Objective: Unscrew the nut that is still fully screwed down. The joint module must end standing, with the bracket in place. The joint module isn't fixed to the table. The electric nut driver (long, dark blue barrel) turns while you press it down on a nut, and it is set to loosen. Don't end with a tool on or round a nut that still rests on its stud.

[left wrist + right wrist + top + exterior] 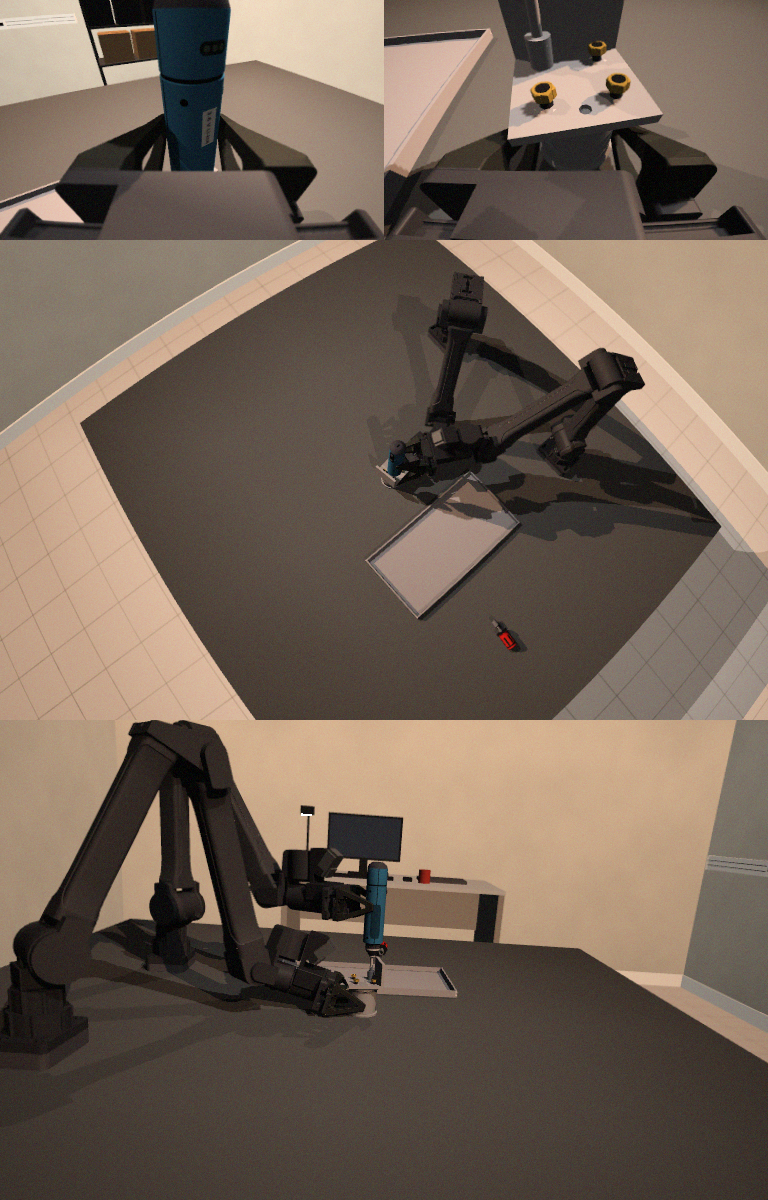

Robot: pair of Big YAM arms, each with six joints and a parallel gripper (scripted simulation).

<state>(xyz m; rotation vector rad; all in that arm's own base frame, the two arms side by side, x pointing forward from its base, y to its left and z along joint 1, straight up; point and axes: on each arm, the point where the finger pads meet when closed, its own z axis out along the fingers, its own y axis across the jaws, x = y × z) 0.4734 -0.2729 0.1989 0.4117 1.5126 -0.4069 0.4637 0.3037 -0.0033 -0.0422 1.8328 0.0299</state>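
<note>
Now: the joint module 1 cm above my right hand. Round my right hand: nut (2 cm ahead, 2 cm to the left, 5 cm above); then grey bracket (5 cm above); then tip (2 cm ahead, 2 cm to the left, 6 cm above).
</note>
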